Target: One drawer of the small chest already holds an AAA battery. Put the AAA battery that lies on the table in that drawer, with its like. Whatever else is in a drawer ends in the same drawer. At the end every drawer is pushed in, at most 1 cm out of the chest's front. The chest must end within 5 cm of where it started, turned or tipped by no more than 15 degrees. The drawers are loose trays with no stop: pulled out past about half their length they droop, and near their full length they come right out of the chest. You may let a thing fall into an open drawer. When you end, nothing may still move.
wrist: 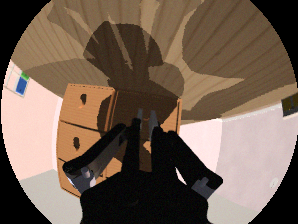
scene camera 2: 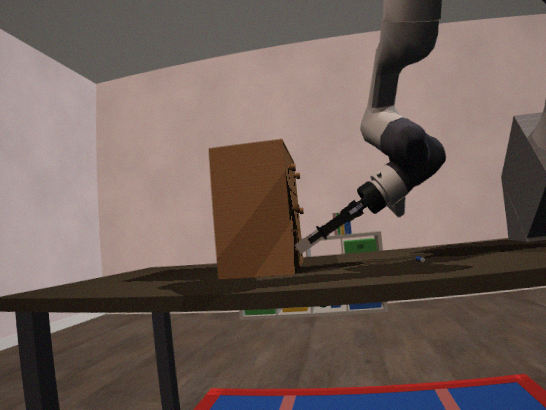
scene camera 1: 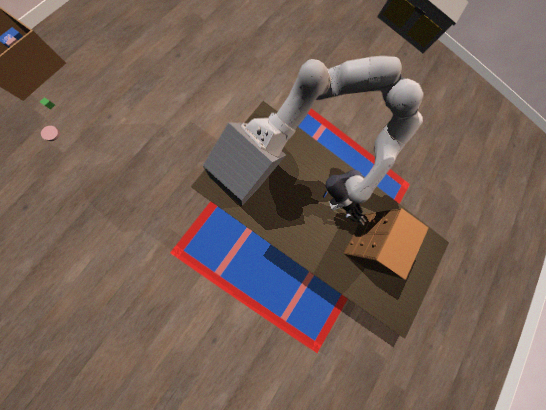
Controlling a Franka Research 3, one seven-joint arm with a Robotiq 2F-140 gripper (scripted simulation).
Scene:
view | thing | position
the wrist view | my gripper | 145, 116
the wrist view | drawer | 68, 136
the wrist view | drawer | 92, 109
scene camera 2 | my gripper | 298, 249
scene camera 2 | small brown chest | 252, 229
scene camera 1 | small brown chest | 402, 244

